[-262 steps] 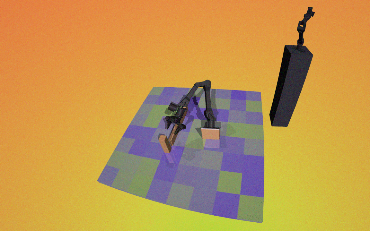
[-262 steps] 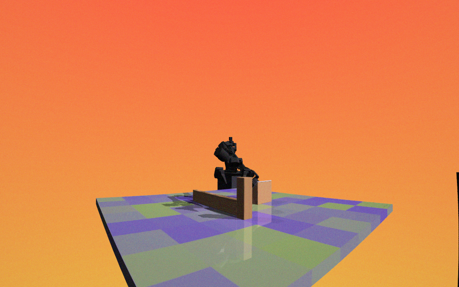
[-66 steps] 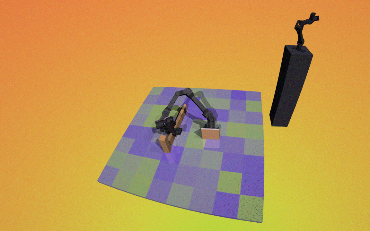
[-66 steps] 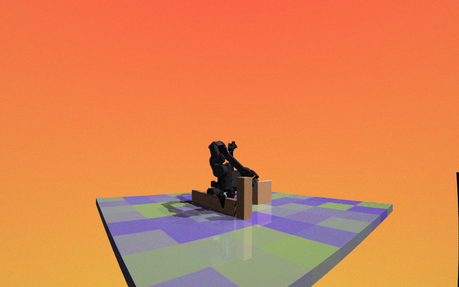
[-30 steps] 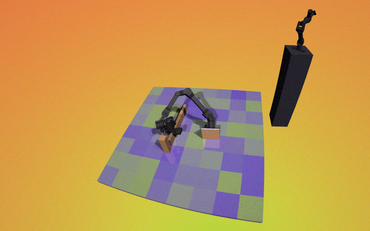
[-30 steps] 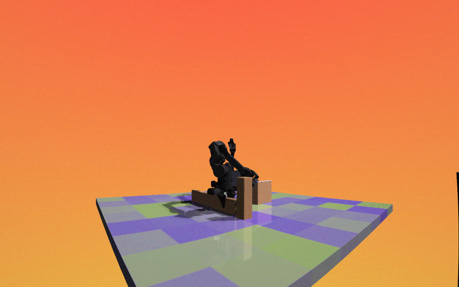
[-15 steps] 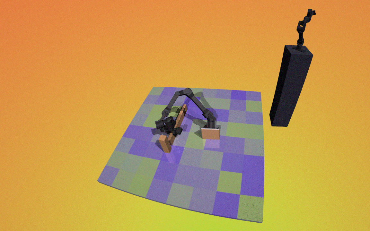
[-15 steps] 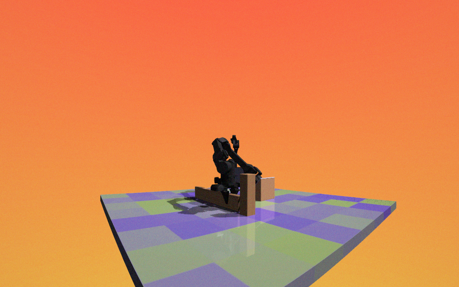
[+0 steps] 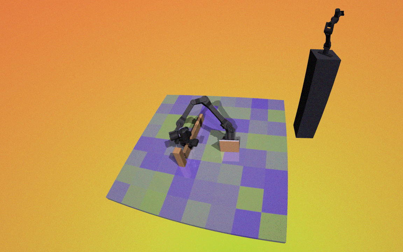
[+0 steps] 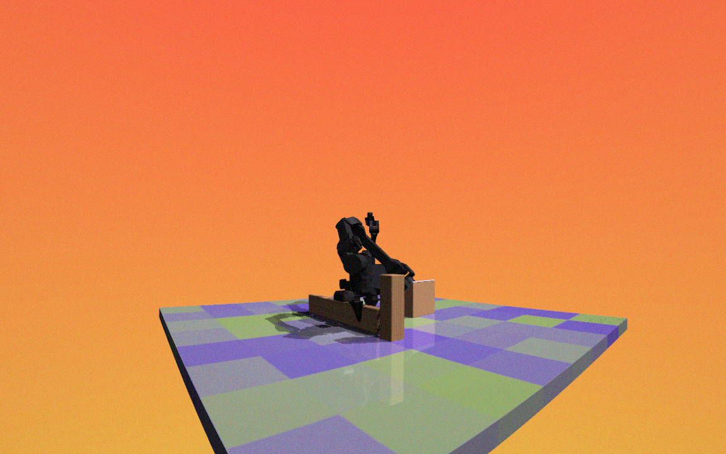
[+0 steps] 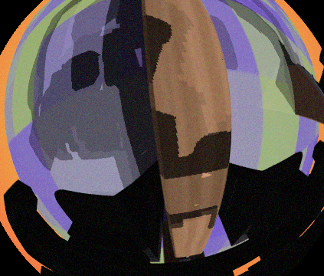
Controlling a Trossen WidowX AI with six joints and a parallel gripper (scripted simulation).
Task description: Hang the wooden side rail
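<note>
The wooden headboard post lies 140 mm to the left of my gripper tip, 60 mm above it and 20 mm ahead of it.
</note>
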